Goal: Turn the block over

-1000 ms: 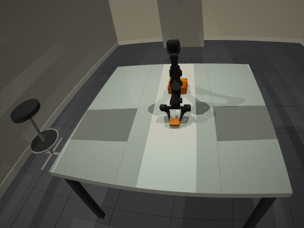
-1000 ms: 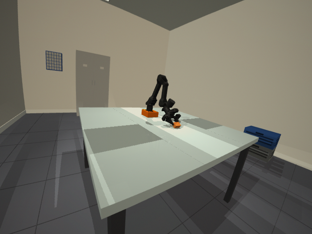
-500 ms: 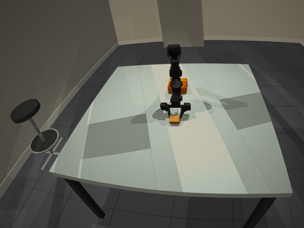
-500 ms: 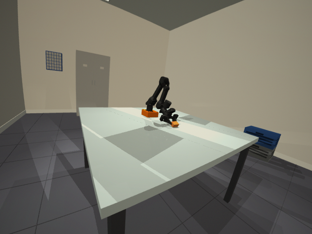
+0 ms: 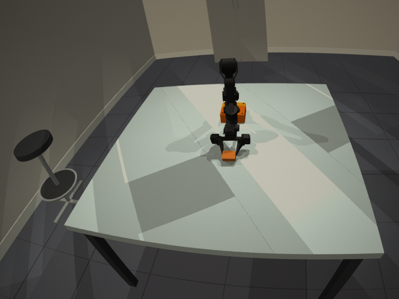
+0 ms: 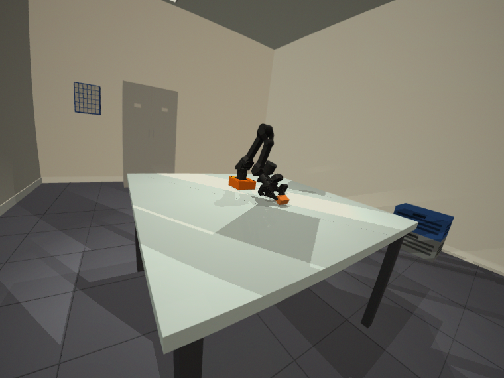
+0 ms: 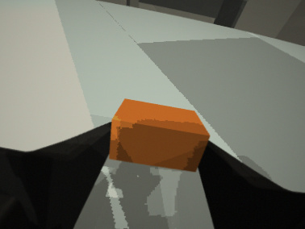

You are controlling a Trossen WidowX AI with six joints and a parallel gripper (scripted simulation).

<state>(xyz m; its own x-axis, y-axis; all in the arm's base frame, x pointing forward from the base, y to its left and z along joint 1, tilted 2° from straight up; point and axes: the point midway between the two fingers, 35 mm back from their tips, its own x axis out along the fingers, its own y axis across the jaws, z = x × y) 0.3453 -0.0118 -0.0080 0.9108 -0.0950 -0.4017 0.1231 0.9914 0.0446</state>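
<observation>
My gripper tip is 10 mm above the orange block.
</observation>
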